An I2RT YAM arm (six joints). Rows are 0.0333 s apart.
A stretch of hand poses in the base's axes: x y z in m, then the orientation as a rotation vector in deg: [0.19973 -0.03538 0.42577 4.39 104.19 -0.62]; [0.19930 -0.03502 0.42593 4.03 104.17 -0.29]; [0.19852 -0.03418 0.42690 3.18 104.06 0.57]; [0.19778 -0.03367 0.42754 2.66 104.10 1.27]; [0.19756 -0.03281 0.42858 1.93 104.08 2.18]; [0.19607 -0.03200 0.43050 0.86 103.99 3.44]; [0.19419 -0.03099 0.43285 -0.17 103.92 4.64]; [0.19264 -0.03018 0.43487 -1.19 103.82 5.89]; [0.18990 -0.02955 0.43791 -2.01 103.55 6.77]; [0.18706 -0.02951 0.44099 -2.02 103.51 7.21]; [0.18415 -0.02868 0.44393 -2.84 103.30 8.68]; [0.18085 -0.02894 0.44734 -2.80 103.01 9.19]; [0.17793 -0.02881 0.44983 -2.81 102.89 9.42]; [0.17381 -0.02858 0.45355 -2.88 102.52 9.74]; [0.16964 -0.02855 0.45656 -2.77 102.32 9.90]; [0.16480 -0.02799 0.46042 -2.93 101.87 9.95]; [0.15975 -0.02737 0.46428 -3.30 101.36 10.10]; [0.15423 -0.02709 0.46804 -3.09 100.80 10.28]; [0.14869 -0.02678 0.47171 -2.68 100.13 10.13]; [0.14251 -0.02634 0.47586 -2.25 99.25 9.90]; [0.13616 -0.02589 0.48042 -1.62 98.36 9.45]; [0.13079 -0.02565 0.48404 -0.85 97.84 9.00]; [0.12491 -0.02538 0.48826 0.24 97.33 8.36]
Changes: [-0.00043 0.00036 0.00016 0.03 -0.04 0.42]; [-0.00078 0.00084 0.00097 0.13 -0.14 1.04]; [-0.00074 0.00051 0.00064 0.20 0.02 0.73]; [-0.00022 0.00086 0.00104 0.23 -0.04 0.98]; [-0.00149 0.00081 0.00192 0.29 -0.11 1.40]; [-0.00188 0.00101 0.00235 0.27 -0.08 1.34]; [-0.00155 0.00081 0.00202 0.31 -0.10 1.36]; [-0.00274 0.00063 0.00304 0.17 -0.26 1.03]; [-0.00284 0.00004 0.00308 0.30 -0.02 0.24]; [-0.00291 0.00083 0.00294 0.57 -0.17 1.35]; [-0.00330 -0.00026 0.00341 0.39 -0.26 0.24]; [-0.00292 0.00013 0.00249 0.16 -0.11 0.13]; [-0.00412 0.00023 0.00372 0.21 -0.35 0.21]; [-0.00417 0.00003 0.00301 0.18 -0.18 0.01]; [-0.00484 0.00056 0.00386 -0.02 -0.45 0.12]; [-0.00505 0.00062 0.00386 -0.06 -0.52 0.32]; [-0.00552 0.00028 0.00376 0.28 -0.53 -0.05]; [-0.00554 0.00031 0.00367 0.18 -0.65 -0.38]; [-0.00618 0.00044 0.00415 0.16 -0.87 -0.44]; [-0.00635 0.00045 0.00456 0.12 -0.87 -0.70]; [-0.00537 0.00024 0.00362 0.18 -0.50 -0.79]; [-0.00588 0.00027 0.00422 0.24 -0.47 -1.11]
